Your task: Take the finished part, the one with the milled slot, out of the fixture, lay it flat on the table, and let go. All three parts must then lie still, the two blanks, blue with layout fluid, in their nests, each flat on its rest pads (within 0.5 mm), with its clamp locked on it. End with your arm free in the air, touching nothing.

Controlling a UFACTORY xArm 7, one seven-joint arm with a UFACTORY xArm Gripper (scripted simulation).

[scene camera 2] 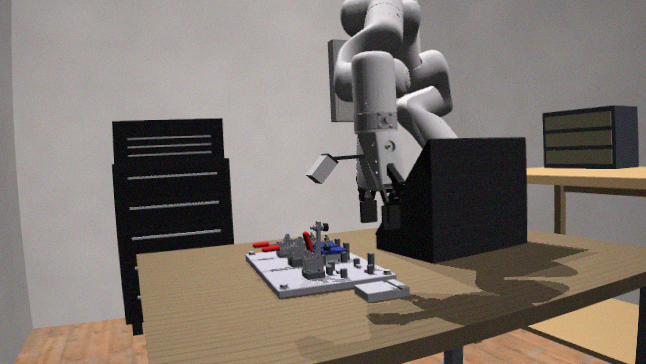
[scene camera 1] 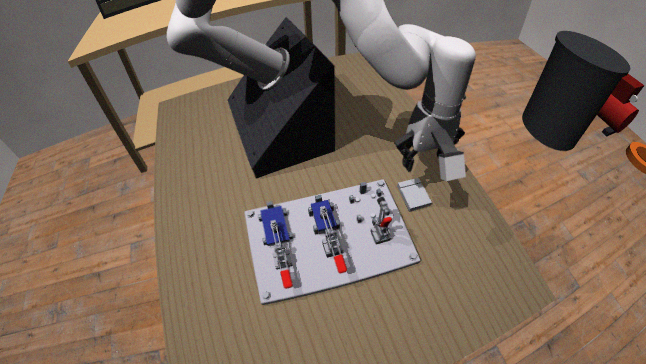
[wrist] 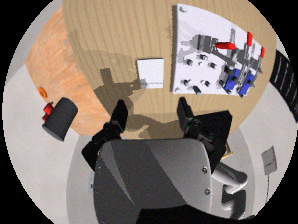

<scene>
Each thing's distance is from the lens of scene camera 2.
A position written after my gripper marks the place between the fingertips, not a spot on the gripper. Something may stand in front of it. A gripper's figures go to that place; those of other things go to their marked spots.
my gripper (scene camera 2: 379, 225): 82 cm
grey finished part (scene camera 2: 376, 291): 81 cm
grey fixture plate (scene camera 2: 274, 270): 99 cm
The marked spots on the grey fixture plate and the grey finished part are 27 cm apart.
</scene>
